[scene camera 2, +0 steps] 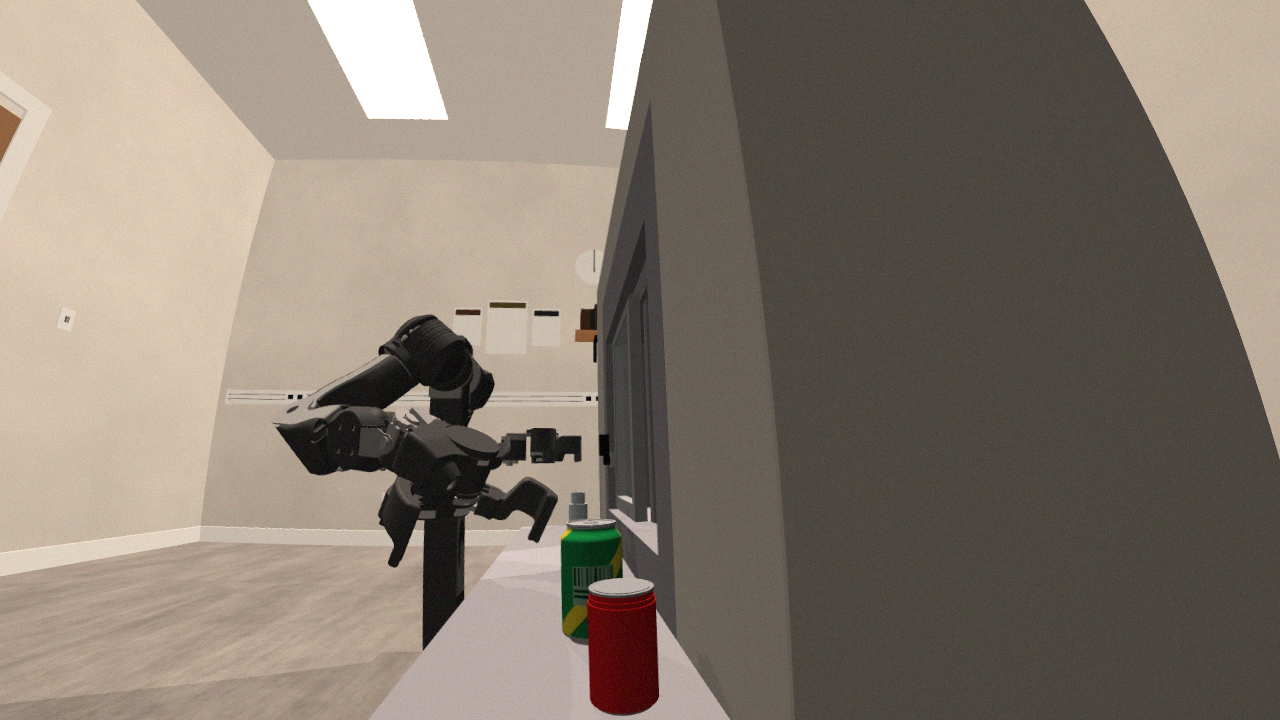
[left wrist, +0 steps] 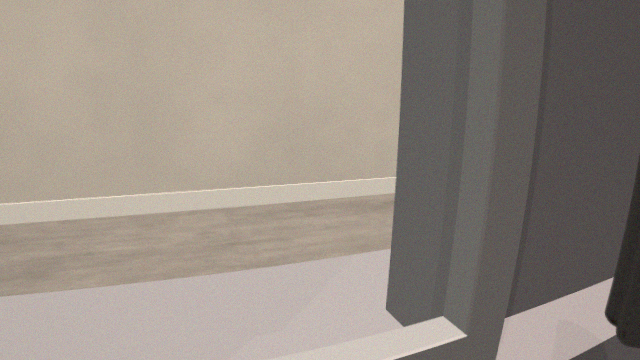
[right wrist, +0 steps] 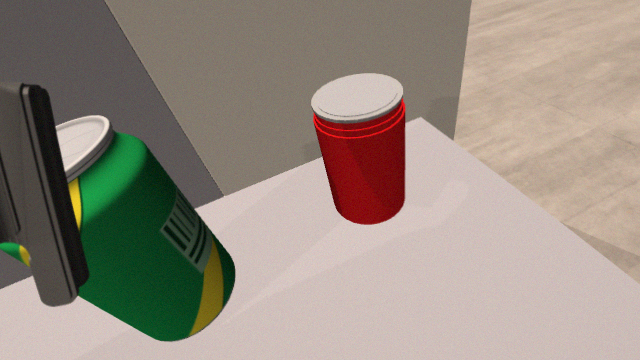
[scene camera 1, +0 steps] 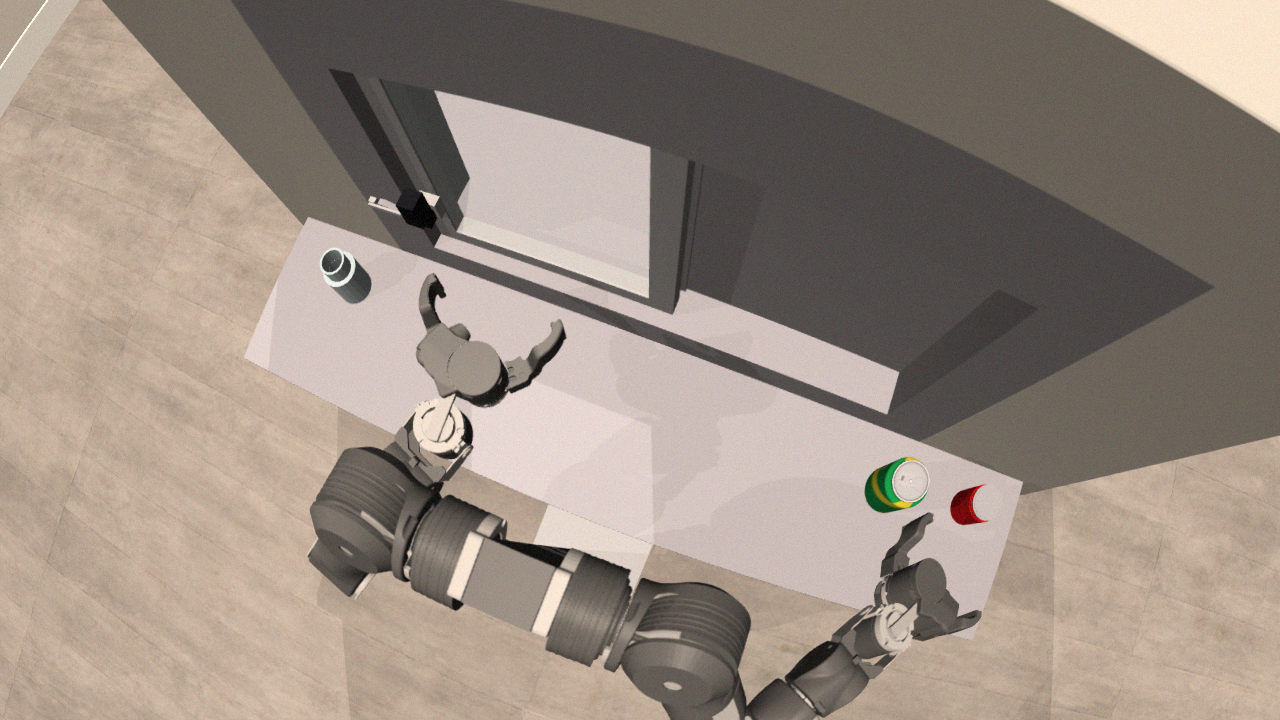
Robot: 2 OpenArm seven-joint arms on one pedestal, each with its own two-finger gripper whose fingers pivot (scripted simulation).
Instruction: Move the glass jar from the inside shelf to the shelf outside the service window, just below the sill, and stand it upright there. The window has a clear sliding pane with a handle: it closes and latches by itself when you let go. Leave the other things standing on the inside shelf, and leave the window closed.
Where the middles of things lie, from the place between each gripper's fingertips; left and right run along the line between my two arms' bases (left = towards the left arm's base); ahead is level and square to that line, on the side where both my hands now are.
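Red can (scene camera 2: 622,627): 670 mm to the right of my left hand (scene camera 1: 497,302) and 180 mm below it. Glass jar (scene camera 1: 350,280): 290 mm to the left of the left hand, 180 mm below it, 10 mm behind it. The left hand itself is 180 mm to the right of the black handle (scene camera 1: 412,205) and 60 mm short of it.
The glass jar is 92 cm to the left of my right hand, 9 cm ahead of it and 7 cm below it; the black handle is 81 cm to the left of the same hand, 16 cm ahead of it and 10 cm above it. My right gripper (scene camera 1: 944,570) is 4 cm to the left of the red can, 8 cm above it and 10 cm short of it.
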